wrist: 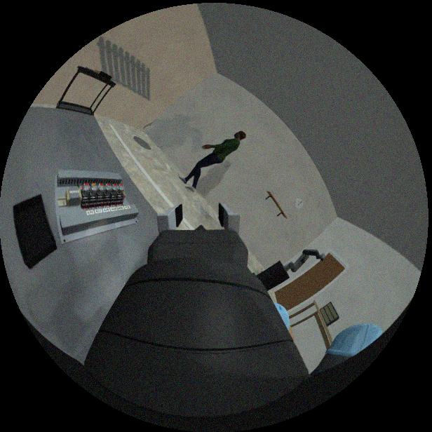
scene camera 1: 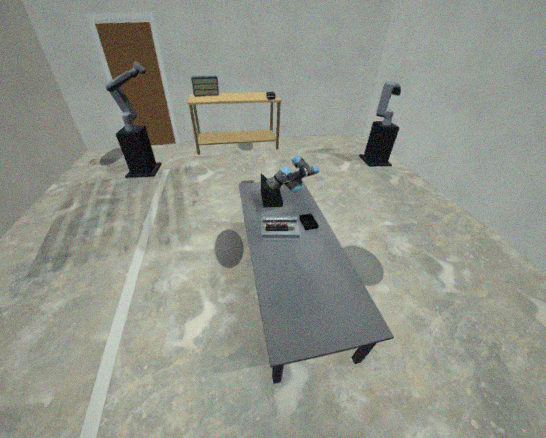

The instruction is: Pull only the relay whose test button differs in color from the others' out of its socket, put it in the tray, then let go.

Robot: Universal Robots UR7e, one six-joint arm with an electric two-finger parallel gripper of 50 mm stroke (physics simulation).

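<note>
A row of several dark relays stands in sockets on a grey panel. In the wrist view most relays have red tops; the second relay from the yellowish block looks more orange, though the buttons are tiny and grainy. The black tray lies flat beside the panel, and no relay shows in it. My gripper is open and empty, raised well away from the panel and tray and pointing out past the table edge; its fingers are too small to make out in the scene view.
The panel and tray lie on a long grey table, near the arm's black mount. A person in a green top stands off the table. A wooden bench and two pedestal robots stand farther back.
</note>
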